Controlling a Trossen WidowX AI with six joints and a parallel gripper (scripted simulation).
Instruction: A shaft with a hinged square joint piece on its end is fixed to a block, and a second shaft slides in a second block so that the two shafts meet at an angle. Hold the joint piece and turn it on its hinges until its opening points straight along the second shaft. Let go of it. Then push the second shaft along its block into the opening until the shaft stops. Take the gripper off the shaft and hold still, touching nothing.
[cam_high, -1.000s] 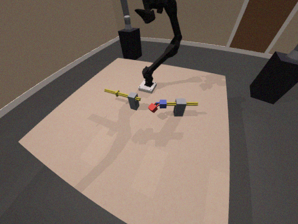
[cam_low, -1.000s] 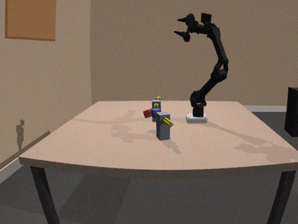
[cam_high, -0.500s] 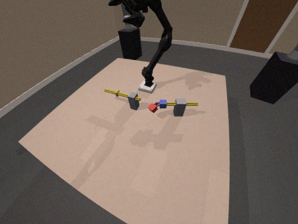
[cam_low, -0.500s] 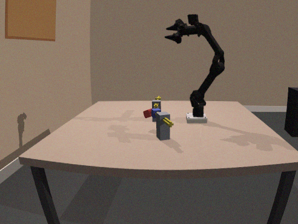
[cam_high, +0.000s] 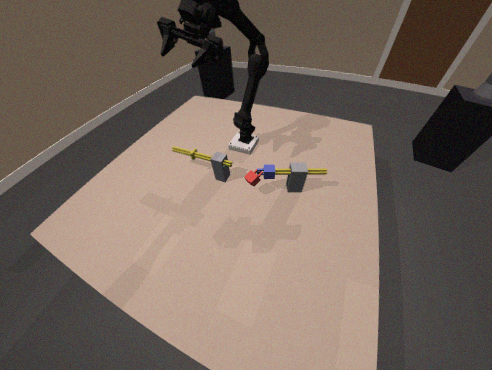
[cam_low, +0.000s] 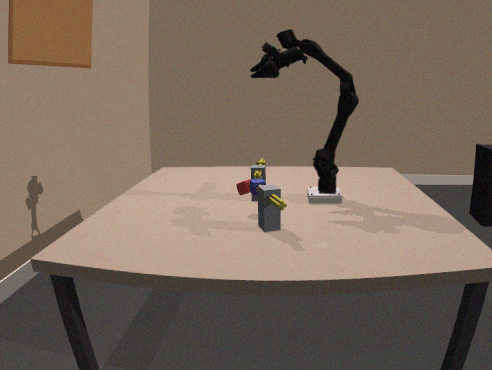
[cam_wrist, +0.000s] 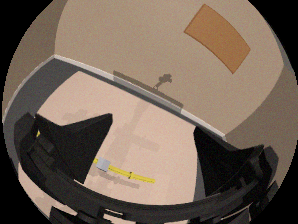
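My gripper tip is now 39 cm above the red joint piece, 21 cm to the right of it and 2 cm past it.
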